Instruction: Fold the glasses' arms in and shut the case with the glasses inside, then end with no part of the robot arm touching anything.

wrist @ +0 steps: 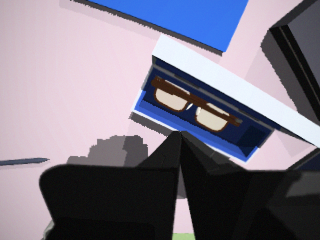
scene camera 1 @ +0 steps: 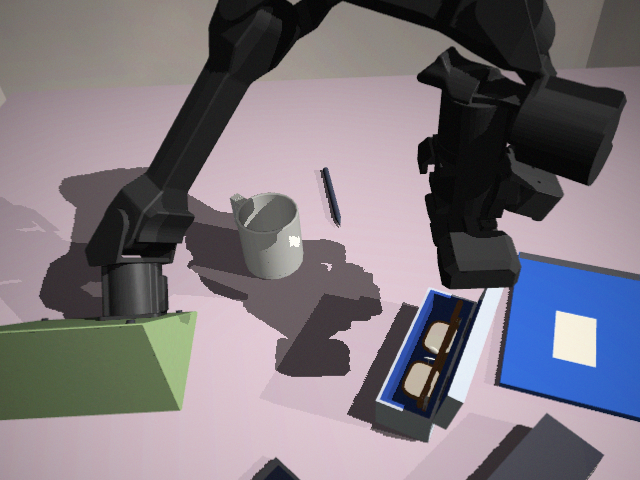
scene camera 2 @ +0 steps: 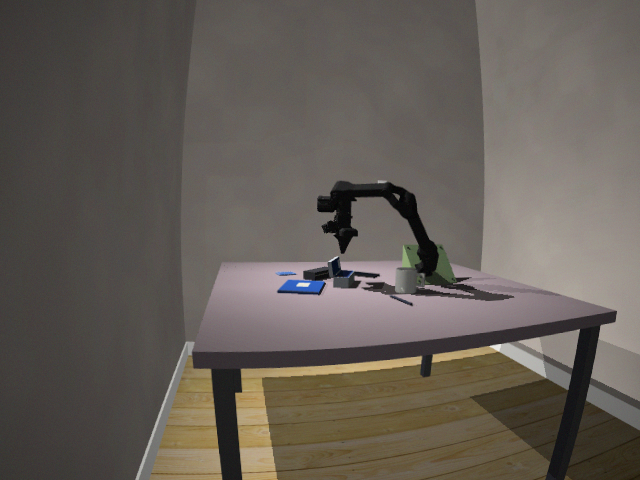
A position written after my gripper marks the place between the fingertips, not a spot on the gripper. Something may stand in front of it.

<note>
In view: my gripper (scene camera 1: pixel 453 267), a mug (scene camera 1: pixel 270 255) and a glasses case (scene camera 1: pixel 394 409).
My gripper shows as well in the wrist view (wrist: pixel 179 137) and in scene camera 2 (scene camera 2: pixel 342 253).
</note>
